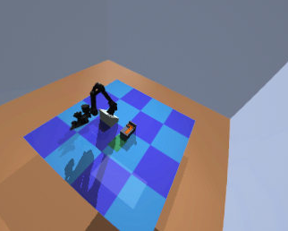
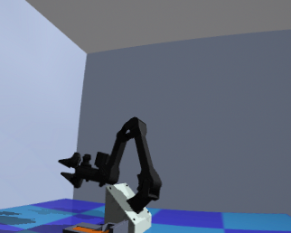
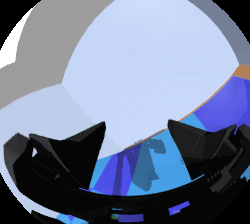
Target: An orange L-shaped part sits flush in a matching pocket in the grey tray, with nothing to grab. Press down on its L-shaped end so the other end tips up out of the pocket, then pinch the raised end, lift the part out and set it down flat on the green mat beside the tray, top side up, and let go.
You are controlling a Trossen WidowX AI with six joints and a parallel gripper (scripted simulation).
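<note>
My gripper tip is now 38 cm to the right of the orange L-shaped part, 29 cm short of it and 17 cm above it. Round my gripper tip: green mat: 28 cm ahead, 23 cm below, 21 cm to the left.
</note>
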